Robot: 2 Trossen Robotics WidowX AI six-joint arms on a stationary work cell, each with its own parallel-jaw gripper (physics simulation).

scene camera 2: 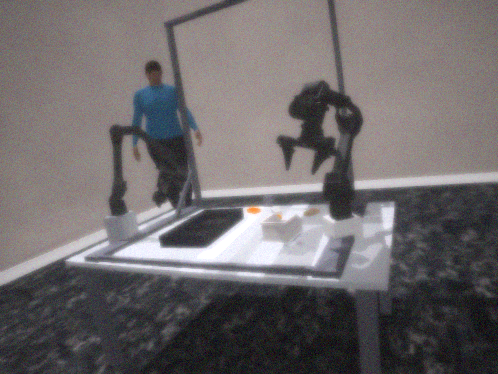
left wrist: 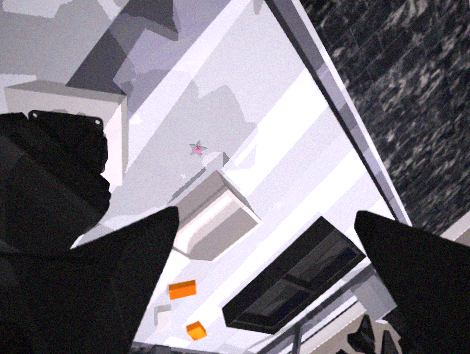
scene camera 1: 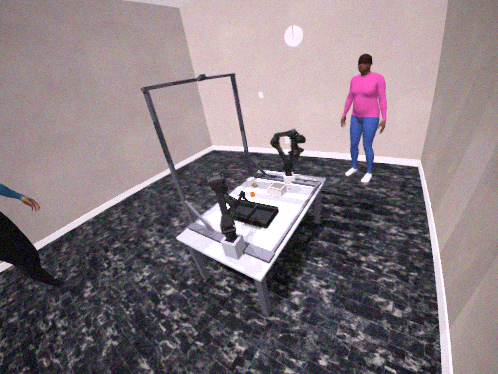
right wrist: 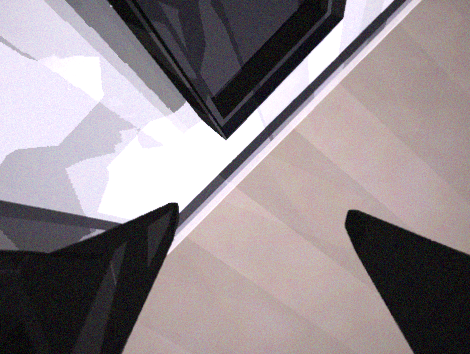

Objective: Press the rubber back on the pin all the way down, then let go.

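Where they show: left gripper, fingertip midpoint: (scene camera 2: 300,172) (left wrist: 266,216) (scene camera 1: 294,162); right gripper, fingertip midpoint: (scene camera 2: 161,201) (left wrist: 375,322) (scene camera 1: 248,209) (right wrist: 261,213); left arm's base, origin of the base link: (scene camera 2: 341,216) (left wrist: 70,143) (scene camera 1: 288,174); right arm's base, origin of the base link: (scene camera 2: 119,214) (left wrist: 392,313) (scene camera 1: 231,238).
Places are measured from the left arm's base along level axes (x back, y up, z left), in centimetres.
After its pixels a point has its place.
Note:
A small grey star-shaped pin (left wrist: 198,148) {x -15.1, y -6.5, z -1.6 cm} with a pink piece at its middle, seemingly the rubber back, lies on the white table in the left wrist view, near the corner of a white box. The gap between pin and rubber is too small to judge. My left gripper (left wrist: 266,216) {x -14.0, y 18.1, z 4.2 cm} (scene camera 2: 301,171) {x -14.0, y 18.1, z 4.2 cm} is open and empty, pointing down high above the table, touching neither pin nor rubber. My right gripper (right wrist: 261,213) {x -62.6, y 9.7, z -37.2 cm} is open and empty past the table edge, away from the pin. The pin cannot be made out in the scene views.
The open white box (left wrist: 225,237) {x -21.5, y -2.1, z -16.5 cm} (scene camera 2: 280,233) {x -20.5, y -3.8, z -6.7 cm} stands beside the pin. A black divided tray (left wrist: 275,265) {x -38.5, y -5.7, z -30.4 cm} (scene camera 2: 185,243) {x -54.7, y -5.2, z -20.3 cm} lies farther off. Two orange blocks (left wrist: 182,290) {x -16.0, y -5.7, z -35.5 cm} (left wrist: 196,330) {x -21.5, y -5.6, z -53.9 cm} and a small white block (left wrist: 163,316) {x -12.3, y -5.5, z -44.3 cm} lie beyond the box. A person in blue (scene camera 2: 157,115) stands behind the table.

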